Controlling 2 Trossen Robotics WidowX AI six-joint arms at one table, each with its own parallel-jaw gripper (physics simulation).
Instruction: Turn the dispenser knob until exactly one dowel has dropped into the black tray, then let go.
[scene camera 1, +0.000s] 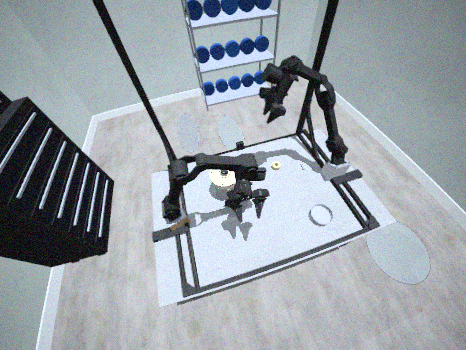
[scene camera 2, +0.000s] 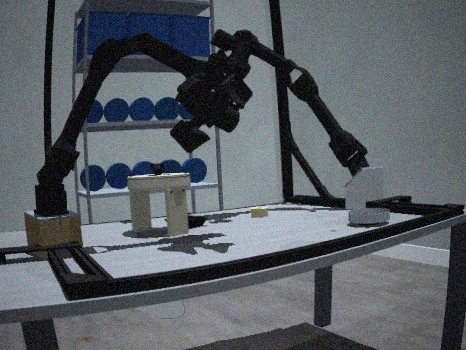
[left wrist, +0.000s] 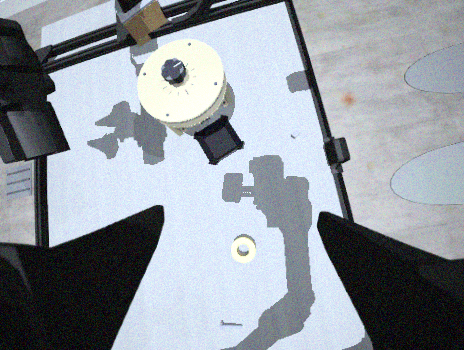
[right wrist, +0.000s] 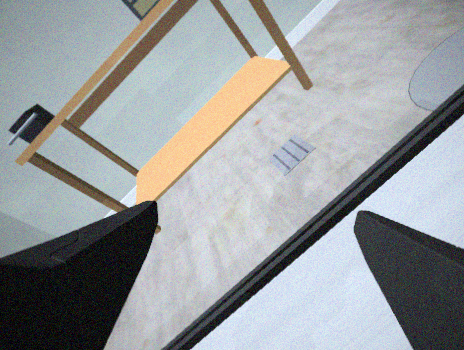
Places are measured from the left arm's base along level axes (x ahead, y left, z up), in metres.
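Where they show: left gripper, fingertip midpoint: (scene camera 1: 265, 119) (left wrist: 242, 216); right gripper, fingertip midpoint: (scene camera 1: 249, 220) (scene camera 2: 225, 121) (right wrist: 256, 215); left arm's base, link origin: (scene camera 1: 338, 162) (scene camera 2: 363, 175); right arm's base, link origin: (scene camera 1: 173, 213) (scene camera 2: 50, 212).
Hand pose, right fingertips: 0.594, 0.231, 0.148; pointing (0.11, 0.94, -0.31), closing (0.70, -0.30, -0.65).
Things, the pixels of their top centre, and the offset from my right fingertips, as dx, dy, dz.
- cream round dispenser, top centre: (left wrist: 178, 78) (scene camera 2: 158, 174) (scene camera 1: 224, 172) +0.034, -0.319, -0.102
- black knob, top centre: (left wrist: 171, 68) (scene camera 2: 157, 163) (scene camera 1: 224, 169) +0.034, -0.319, -0.074
- black tray, top centre: (left wrist: 218, 139) (scene camera 2: 186, 217) -0.049, -0.353, -0.225
- cream ring, top centre: (left wrist: 243, 250) (scene camera 2: 259, 207) (scene camera 1: 276, 164) -0.291, -0.374, -0.224
- white round dish, top centre: (scene camera 2: 369, 210) (scene camera 1: 322, 213) -0.389, -0.006, -0.217
- small T-shaped piece, top centre: (left wrist: 230, 329) -0.446, -0.324, -0.232
The cream round dispenser (scene camera 1: 220, 181) (scene camera 2: 159, 183) (left wrist: 200, 97) stands on legs, with a black knob (scene camera 1: 224, 172) (scene camera 2: 157, 168) (left wrist: 173, 71) on top. The black tray (scene camera 2: 197, 221) (left wrist: 219, 140) lies against its base; I see no dowel in it in the left wrist view. In scene camera 1 my right arm hides the tray. My left gripper (scene camera 1: 270, 110) (left wrist: 242, 216) is open and empty, high beyond the table's far edge in scene camera 1. My right gripper (scene camera 1: 249, 218) (right wrist: 256, 215) is open and empty above the table, to the dispenser's lower right. The arms overlap in scene camera 2.
A cream ring (scene camera 1: 273, 166) (scene camera 2: 259, 212) (left wrist: 243, 259) lies on the table. A white round dish (scene camera 2: 369, 217) stands near the left arm's base. Black rails (scene camera 2: 200, 266) edge the table. A small T-shaped piece (left wrist: 231, 323) lies beyond the ring.
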